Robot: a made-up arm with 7 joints. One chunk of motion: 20 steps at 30 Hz.
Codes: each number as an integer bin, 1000 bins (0 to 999) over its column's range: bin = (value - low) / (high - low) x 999, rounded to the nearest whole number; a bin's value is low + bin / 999 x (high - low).
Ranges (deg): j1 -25..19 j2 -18..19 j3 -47..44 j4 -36..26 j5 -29..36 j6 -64..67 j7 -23..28
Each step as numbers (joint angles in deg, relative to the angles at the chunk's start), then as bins.
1 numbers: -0.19 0.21 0.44 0.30 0.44 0.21 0.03
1 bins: 563 492 521 585 452 490 451
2 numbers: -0.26 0.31 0.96 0.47 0.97 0.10 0.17
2 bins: 562 494 527 588 461 489 454
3 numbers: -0.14 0.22 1.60 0.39 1.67 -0.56 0.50
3 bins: 564 492 534 586 471 484 460
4 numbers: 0.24 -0.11 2.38 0.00 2.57 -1.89 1.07
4 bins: 573 483 542 580 485 474 471
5 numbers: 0.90 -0.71 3.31 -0.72 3.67 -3.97 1.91
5 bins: 588 467 552 568 502 458 488
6 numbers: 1.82 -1.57 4.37 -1.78 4.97 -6.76 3.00
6 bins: 609 444 564 551 522 437 509
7 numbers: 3.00 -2.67 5.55 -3.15 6.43 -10.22 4.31
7 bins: 636 414 577 529 545 410 535
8 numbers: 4.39 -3.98 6.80 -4.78 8.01 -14.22 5.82
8 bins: 667 379 591 503 569 380 565
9 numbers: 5.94 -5.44 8.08 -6.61 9.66 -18.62 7.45
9 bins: 702 339 605 474 594 346 596
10 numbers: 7.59 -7.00 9.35 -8.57 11.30 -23.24 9.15
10 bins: 740 297 619 442 619 311 630
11 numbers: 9.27 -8.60 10.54 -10.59 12.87 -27.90 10.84
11 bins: 778 254 632 409 644 275 663
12 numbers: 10.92 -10.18 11.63 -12.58 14.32 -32.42 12.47
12 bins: 816 211 644 377 666 241 695
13 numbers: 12.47 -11.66 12.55 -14.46 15.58 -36.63 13.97
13 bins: 851 171 654 347 685 209 724
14 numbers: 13.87 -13.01 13.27 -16.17 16.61 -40.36 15.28
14 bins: 883 135 662 320 701 180 750
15 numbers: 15.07 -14.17 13.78 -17.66 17.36 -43.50 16.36
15 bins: 910 103 667 296 713 156 771
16 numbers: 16.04 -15.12 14.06 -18.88 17.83 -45.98 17.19
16 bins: 932 78 670 276 720 137 787
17 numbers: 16.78 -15.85 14.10 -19.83 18.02 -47.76 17.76
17 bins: 949 58 671 261 723 124 798
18 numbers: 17.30 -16.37 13.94 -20.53 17.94 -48.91 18.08
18 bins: 960 44 669 249 721 115 805
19 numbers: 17.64 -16.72 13.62 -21.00 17.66 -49.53 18.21
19 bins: 968 35 665 242 717 110 807
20 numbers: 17.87 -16.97 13.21 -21.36 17.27 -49.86 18.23
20 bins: 973 28 661 236 711 108 808
